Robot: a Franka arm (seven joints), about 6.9 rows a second.
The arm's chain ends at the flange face. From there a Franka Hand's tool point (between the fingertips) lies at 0.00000 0.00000 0.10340 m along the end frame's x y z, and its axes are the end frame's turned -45 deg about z.
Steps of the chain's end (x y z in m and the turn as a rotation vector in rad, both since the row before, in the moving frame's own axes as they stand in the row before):
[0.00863 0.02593 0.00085 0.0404 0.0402 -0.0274]
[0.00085 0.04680 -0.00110 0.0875 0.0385 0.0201]
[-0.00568 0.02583 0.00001 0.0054 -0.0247 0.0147]
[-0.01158 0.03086 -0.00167 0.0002 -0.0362 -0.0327]
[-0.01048 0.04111 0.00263 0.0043 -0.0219 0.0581]
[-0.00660 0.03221 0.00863 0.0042 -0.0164 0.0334]
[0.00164 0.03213 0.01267 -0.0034 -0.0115 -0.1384]
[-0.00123 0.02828 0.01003 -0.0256 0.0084 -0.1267]
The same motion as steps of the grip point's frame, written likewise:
[-0.00634 0.02434 0.00068 0.0001 0.0570 -0.0274]
[-0.02326 0.03021 -0.00157 0.0346 0.0891 0.0201]
[-0.02368 0.01204 -0.00002 0.0213 -0.0136 0.0147]
[-0.03268 0.01102 -0.00174 0.0257 -0.0255 -0.0327]
[-0.03771 0.01971 0.00260 0.0185 -0.0124 0.0581]
[-0.02831 0.01659 0.00862 0.0146 -0.0086 0.0334]
[-0.02269 0.02336 0.01266 0.0057 -0.0105 -0.1384]
[-0.02196 0.02169 0.00999 -0.0240 -0.0122 -0.1267]

